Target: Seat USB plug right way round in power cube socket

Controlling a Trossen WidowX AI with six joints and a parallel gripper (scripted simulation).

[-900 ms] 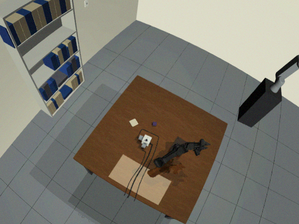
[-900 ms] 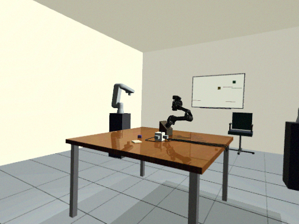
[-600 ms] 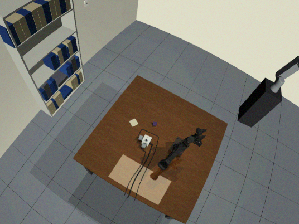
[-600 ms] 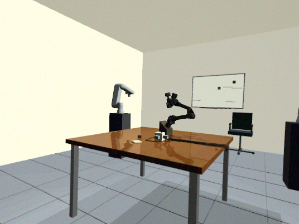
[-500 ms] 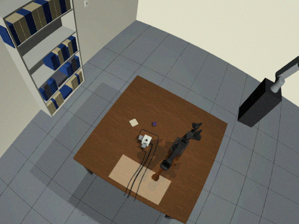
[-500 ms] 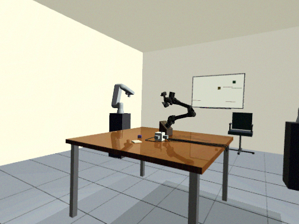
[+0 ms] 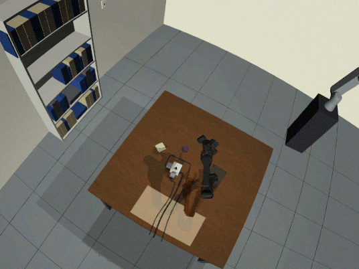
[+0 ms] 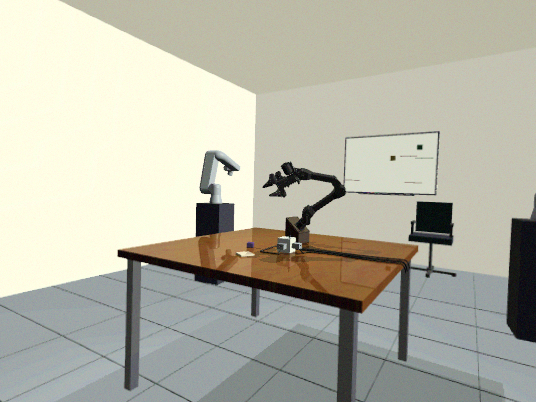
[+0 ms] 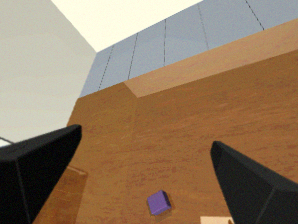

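The USB plug lies 230 mm to the left of my gripper tip, 230 mm below it and 140 mm ahead of it. The rest, counted from my gripper tip: purple block 310 mm below, 140 mm ahead, 20 mm to the right; then note pad 350 mm ahead, 320 mm below, 60 mm to the left.
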